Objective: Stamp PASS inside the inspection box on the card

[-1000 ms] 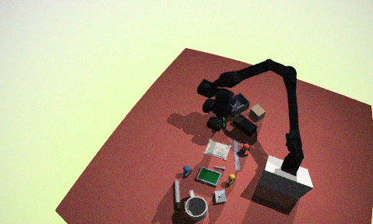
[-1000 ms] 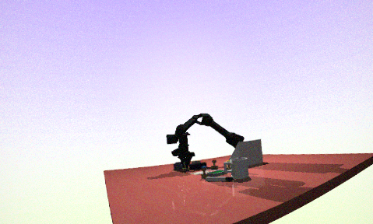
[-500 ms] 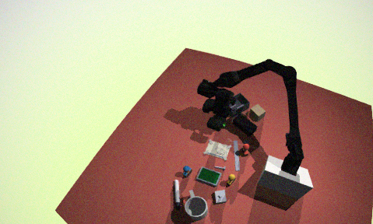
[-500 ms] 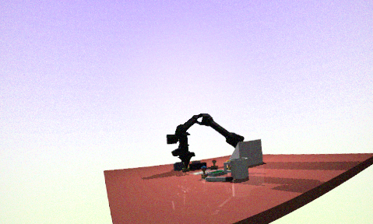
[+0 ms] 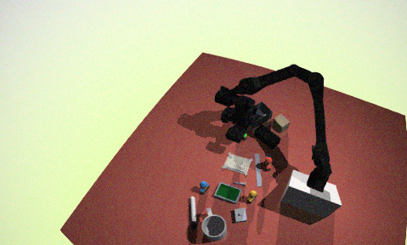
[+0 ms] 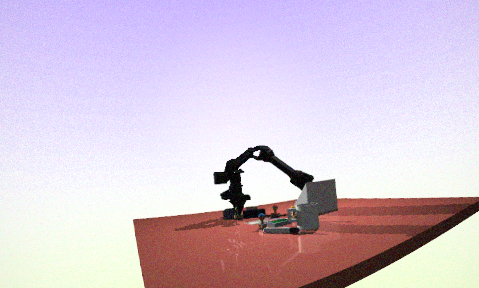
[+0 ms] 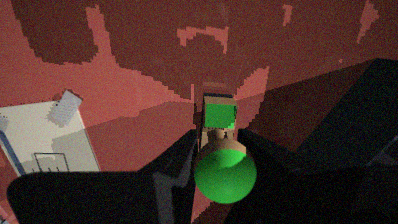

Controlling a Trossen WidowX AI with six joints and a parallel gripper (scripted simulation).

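My gripper tip is 25 cm to the right of the green ink pad, 8 cm past it and 2 cm above it. The rest, counted from my gripper tip: white card 12 cm to the left, 5 cm behind, 3 cm below; black box 10 cm behind, 5 cm to the right, 1 cm below; green stamp right at my gripper tip.
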